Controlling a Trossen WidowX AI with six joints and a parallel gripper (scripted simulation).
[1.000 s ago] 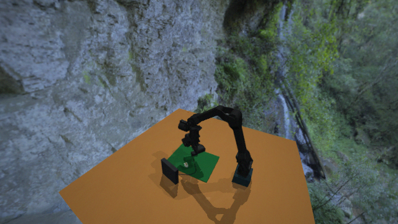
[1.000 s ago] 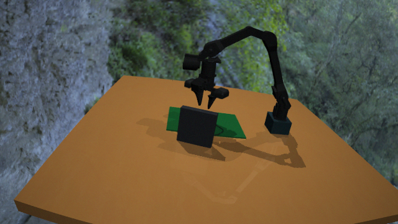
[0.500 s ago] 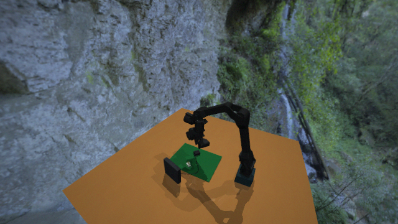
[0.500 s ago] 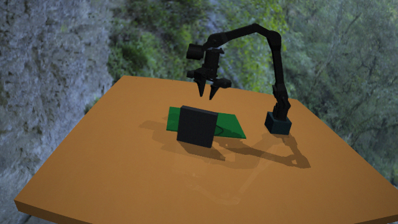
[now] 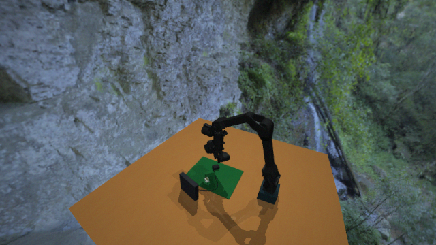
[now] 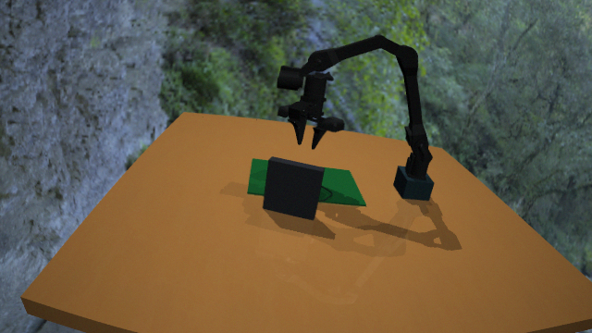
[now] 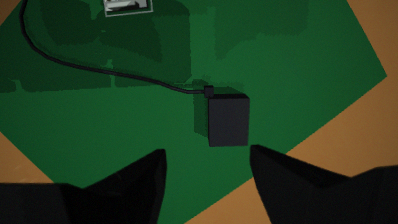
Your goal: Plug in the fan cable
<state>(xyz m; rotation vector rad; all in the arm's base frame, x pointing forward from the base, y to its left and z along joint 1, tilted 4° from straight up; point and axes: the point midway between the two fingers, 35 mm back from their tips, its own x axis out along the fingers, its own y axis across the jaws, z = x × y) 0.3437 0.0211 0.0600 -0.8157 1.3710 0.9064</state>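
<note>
My gripper tip is now 7 cm above the black plug, 2 cm to the left of it and 1 cm short of it. Round my gripper tip: white four-pin fan header 10 cm to the left, 9 cm below, 1 cm behind; black fan 23 cm to the left, 3 cm below; green board 10 cm below, 4 cm to the left, 1 cm behind.
</note>
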